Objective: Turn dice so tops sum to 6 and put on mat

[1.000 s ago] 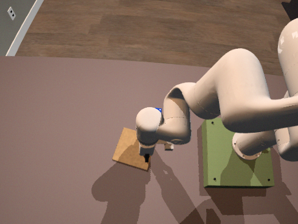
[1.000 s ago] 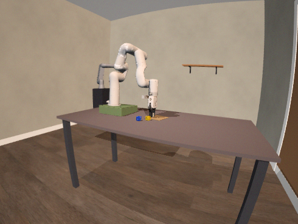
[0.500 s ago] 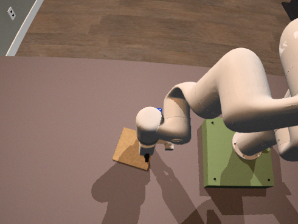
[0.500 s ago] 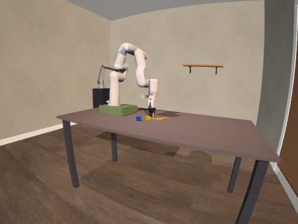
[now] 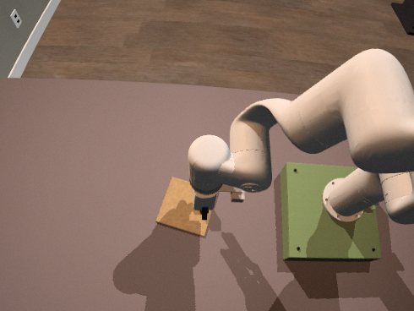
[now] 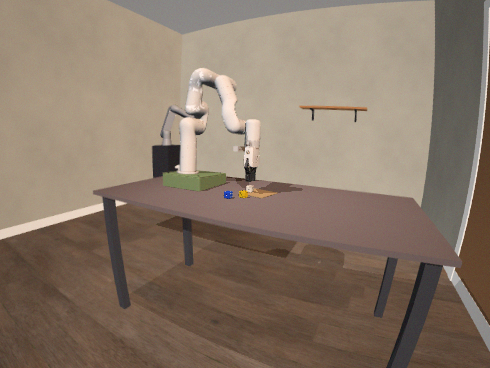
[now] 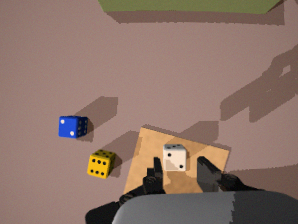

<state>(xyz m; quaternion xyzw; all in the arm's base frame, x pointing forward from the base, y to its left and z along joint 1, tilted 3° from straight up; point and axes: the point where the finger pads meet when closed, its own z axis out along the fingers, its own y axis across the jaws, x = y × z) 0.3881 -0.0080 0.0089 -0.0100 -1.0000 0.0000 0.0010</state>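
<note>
My hand is 6 cm above the white die. Also, from my hand: yellow die: 11 cm to the right, 6 cm below, 1 cm ahead; blue die: 15 cm to the right, 6 cm below, 5 cm behind; tan mat: 8 cm below, 4 cm ahead.
</note>
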